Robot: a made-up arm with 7 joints. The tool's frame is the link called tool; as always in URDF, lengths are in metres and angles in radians. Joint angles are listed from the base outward.
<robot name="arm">
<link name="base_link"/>
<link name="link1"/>
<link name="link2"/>
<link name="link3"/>
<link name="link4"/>
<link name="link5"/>
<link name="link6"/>
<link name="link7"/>
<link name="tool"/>
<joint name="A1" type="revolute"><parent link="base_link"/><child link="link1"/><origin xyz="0.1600 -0.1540 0.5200" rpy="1.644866 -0.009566 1.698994"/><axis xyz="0 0 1"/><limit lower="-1.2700" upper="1.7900"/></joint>
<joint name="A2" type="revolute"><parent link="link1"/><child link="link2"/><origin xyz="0.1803 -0.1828 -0.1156" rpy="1.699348 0.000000 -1.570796"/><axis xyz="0 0 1"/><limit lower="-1.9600" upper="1.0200"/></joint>
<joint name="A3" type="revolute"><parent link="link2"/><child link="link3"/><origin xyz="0.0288 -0.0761 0.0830" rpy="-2.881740 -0.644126 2.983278"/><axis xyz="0 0 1"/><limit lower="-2.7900" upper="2.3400"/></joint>
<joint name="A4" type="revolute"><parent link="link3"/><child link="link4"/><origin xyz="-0.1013 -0.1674 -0.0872" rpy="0.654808 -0.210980 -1.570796"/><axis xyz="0 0 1"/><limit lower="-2.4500" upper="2.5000"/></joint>
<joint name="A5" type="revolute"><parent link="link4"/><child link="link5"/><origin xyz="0.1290 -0.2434 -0.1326" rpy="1.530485 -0.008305 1.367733"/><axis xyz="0 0 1"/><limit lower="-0.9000" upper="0.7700"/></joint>
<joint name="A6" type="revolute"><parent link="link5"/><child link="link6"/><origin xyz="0.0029 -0.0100 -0.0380" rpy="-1.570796 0.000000 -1.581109"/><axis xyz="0 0 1"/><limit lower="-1.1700" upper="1.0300"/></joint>
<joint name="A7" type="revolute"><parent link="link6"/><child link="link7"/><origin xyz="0.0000 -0.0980 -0.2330" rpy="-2.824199 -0.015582 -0.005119"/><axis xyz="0 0 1"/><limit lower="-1.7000" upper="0.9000"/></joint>
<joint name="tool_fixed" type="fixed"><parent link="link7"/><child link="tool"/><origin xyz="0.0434 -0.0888 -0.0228" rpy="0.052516 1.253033 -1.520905"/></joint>
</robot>
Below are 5 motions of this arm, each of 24 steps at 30 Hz.
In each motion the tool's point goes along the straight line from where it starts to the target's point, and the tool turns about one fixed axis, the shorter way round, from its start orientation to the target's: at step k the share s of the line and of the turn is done. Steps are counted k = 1, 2, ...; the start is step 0. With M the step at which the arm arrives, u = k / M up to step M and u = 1 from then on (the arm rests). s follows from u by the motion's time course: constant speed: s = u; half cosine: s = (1 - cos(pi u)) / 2; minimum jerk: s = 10 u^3 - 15 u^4 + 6 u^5.
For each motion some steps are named. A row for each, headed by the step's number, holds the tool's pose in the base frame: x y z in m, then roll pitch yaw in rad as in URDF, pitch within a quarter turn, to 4 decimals.
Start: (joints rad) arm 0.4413 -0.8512 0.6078 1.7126 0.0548 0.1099 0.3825
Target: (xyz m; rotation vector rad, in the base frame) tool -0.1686 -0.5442 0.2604 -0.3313 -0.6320 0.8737
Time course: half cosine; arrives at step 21
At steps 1, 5, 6, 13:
1: 0.0023 -0.5917 0.6545 -2.0966 0.8277 1.4938
5: -0.0197 -0.5856 0.6038 -1.8753 0.6516 1.5569
6: -0.0291 -0.5830 0.5821 -1.7931 0.5739 1.5672
13: -0.1141 -0.5594 0.3861 -1.1222 -0.0938 1.3817

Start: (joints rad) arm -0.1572 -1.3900 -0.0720 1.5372 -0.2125 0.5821 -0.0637
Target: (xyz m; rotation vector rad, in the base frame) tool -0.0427 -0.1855 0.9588 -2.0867 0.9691 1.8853
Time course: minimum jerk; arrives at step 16
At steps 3, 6, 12, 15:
3: -0.1675 -0.1822 0.9827 2.8689 1.1103 -0.8738
6: -0.1378 -0.1830 0.9770 2.7327 1.1522 -1.0085
12: -0.0563 -0.1851 0.9614 2.2347 1.2141 -1.5027
15: -0.0430 -0.1855 0.9589 2.1431 1.2147 -1.5936

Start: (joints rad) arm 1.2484 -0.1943 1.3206 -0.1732 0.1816 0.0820 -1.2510
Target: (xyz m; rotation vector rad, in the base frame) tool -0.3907 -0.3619 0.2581 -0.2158 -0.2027 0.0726
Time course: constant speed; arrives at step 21
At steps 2, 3, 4, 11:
2: -0.5030 -0.1197 0.1530 0.2285 -0.7088 -0.7677
3: -0.4971 -0.1324 0.1585 0.1880 -0.6925 -0.7084
4: -0.4912 -0.1452 0.1640 0.1494 -0.6744 -0.6507
11: -0.4498 -0.2344 0.2028 -0.0658 -0.5073 -0.2963

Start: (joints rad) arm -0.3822 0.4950 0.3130 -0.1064 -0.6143 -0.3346 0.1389
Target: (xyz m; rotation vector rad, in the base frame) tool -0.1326 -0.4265 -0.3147 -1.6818 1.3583 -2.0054
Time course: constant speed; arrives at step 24
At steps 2, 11, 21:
2: -0.1394 -0.5633 -0.2029 -1.0170 -1.1956 -2.2474
11: -0.1366 -0.5073 -0.2486 -1.3564 -1.0206 -2.0822
21: -0.1335 -0.4452 -0.2995 -1.5988 -0.8113 -2.0446

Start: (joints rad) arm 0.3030 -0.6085 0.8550 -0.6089 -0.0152 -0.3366 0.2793
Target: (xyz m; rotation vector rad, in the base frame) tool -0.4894 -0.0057 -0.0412 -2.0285 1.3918 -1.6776
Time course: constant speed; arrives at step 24
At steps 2, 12, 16, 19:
2: -0.5272 -0.3058 0.1334 -2.6243 -0.7175 -0.6148
12: -0.5100 -0.1694 0.0541 -2.3891 -0.7872 -1.0798
16: -0.5031 -0.1148 0.0223 -2.2838 -0.7911 -1.2758
19: -0.4980 -0.0739 -0.0015 -2.2054 -0.7846 -1.4223

